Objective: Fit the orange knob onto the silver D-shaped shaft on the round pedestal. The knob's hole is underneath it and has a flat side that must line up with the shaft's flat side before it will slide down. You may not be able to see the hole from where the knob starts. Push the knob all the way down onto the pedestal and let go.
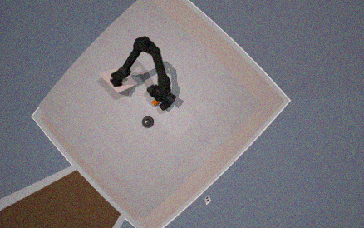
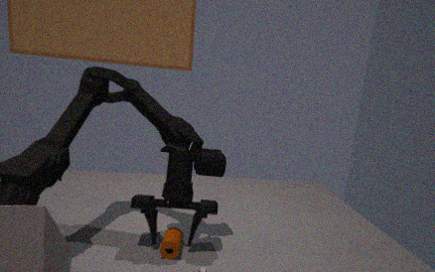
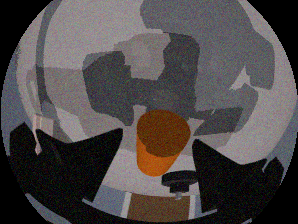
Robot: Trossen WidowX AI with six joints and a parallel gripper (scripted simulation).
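Right now the orange knob is 10 mm to the left of my gripper tip and 10 mm above it. Also, from my gripper tip: dark round pedestal 80 mm ahead, 150 mm to the right, 20 mm above.
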